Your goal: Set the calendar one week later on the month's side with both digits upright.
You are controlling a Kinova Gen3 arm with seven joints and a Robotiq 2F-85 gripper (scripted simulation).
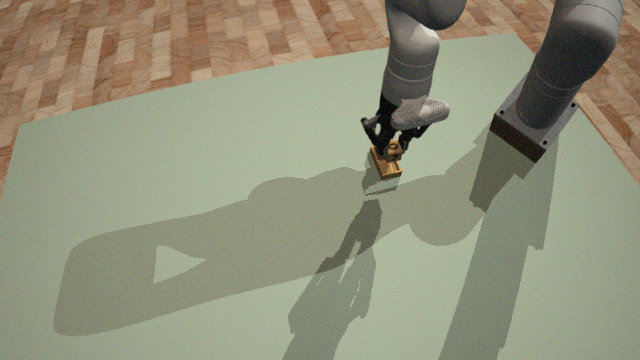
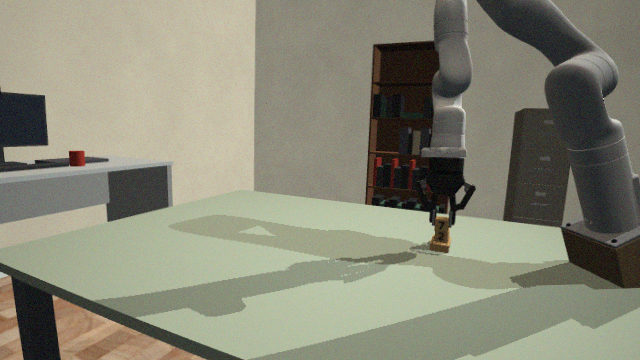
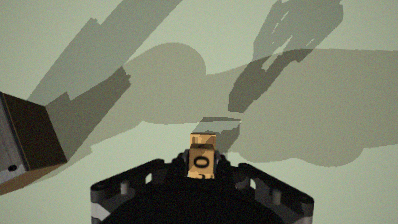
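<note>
The cube lies 5 cm below my hand and 3 cm to the right of it. From my hand the other things lie so: wooden tray: 6 cm below, 1 cm to the right.
</note>
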